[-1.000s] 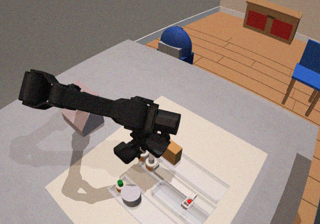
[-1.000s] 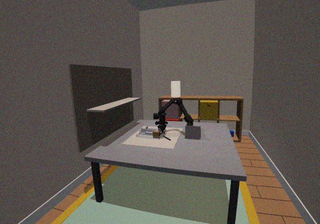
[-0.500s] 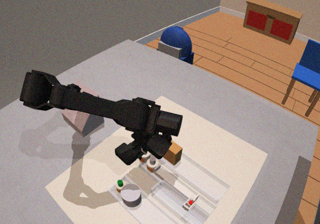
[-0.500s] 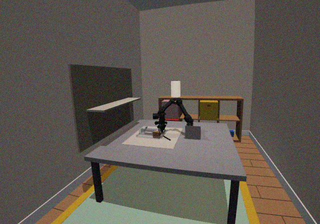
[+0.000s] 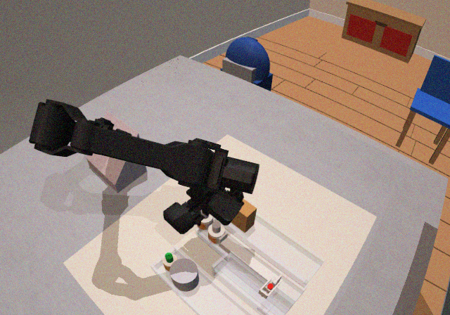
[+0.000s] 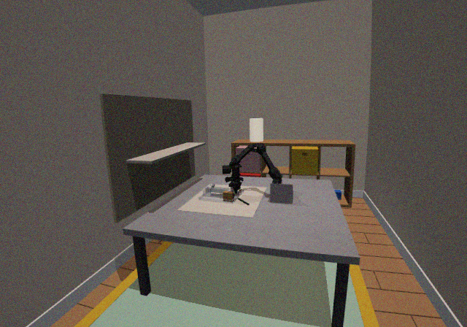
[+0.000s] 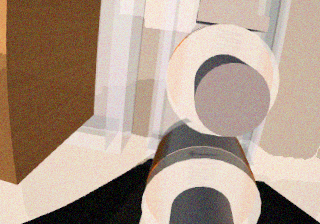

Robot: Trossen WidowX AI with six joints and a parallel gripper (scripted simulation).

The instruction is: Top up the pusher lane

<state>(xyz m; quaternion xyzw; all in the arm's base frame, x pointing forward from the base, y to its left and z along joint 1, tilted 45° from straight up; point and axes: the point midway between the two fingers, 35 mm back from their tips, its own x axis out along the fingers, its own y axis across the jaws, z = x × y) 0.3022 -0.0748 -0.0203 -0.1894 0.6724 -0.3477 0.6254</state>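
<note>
My gripper tip is 7 cm to the right of the brown box, 5 cm short of it and 1 cm above it. From my gripper tip the other things lie so: red dot 21 cm ahead, 8 cm to the right, 2 cm above; then black stick 8 cm to the left, 6 cm behind, 4 cm below; then grey cylinder 14 cm to the right, 4 cm ahead, 2 cm below.
</note>
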